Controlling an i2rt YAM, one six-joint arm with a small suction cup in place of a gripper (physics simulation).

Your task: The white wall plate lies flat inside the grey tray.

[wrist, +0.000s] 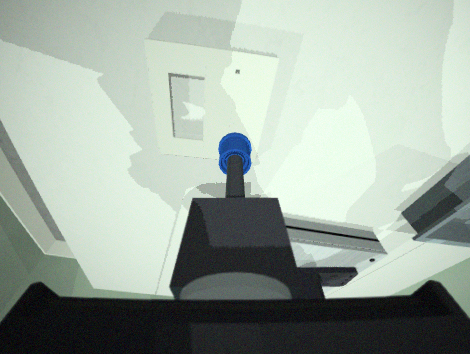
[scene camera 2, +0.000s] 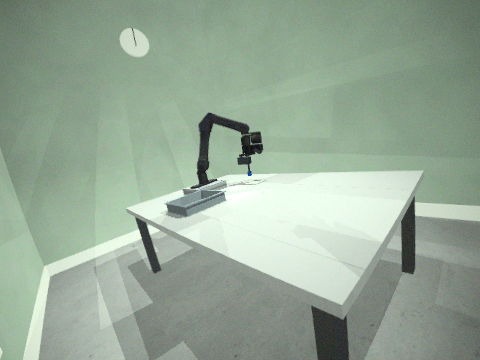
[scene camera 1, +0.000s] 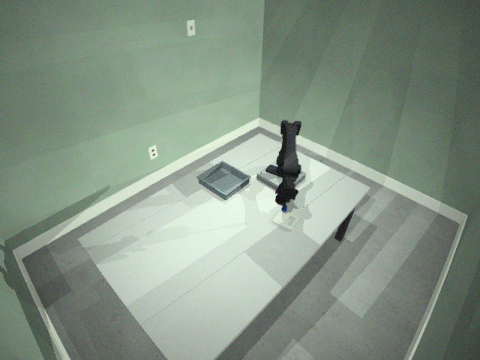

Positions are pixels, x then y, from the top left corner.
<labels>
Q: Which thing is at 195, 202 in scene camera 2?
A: A grey tray.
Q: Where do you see a white wall plate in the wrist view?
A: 233, 102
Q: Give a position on a grey tray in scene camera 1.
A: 224, 180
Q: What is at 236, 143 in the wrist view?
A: The suction cup.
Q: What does the suction cup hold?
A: Nothing.
</labels>
